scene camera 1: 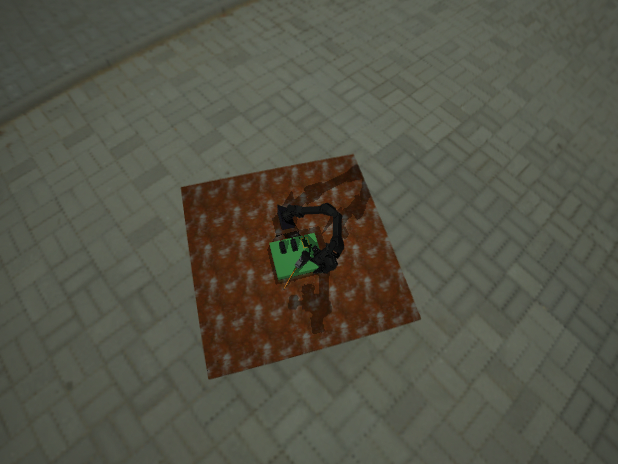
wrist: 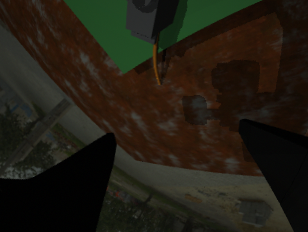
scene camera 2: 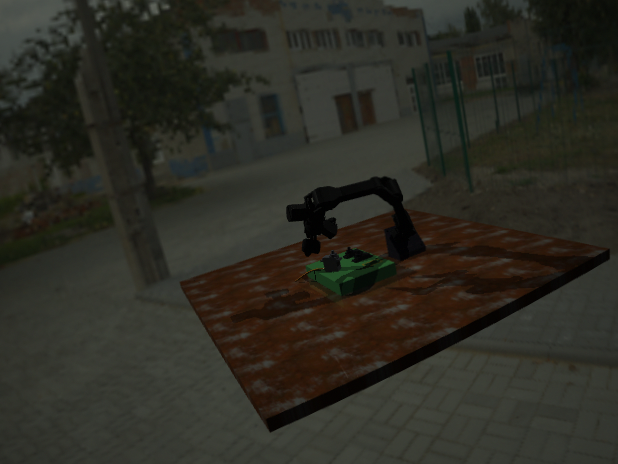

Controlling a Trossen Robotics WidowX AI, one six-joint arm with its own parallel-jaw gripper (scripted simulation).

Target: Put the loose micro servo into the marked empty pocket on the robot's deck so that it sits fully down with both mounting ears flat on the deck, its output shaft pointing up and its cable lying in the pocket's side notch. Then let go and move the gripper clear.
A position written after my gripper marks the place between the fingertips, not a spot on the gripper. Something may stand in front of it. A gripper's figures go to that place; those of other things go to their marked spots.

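Labels:
Green deck point(scene camera 2: 352, 276), 1710 mm from the lens. My gripper point(scene camera 2: 307, 246), 1730 mm from the lens.

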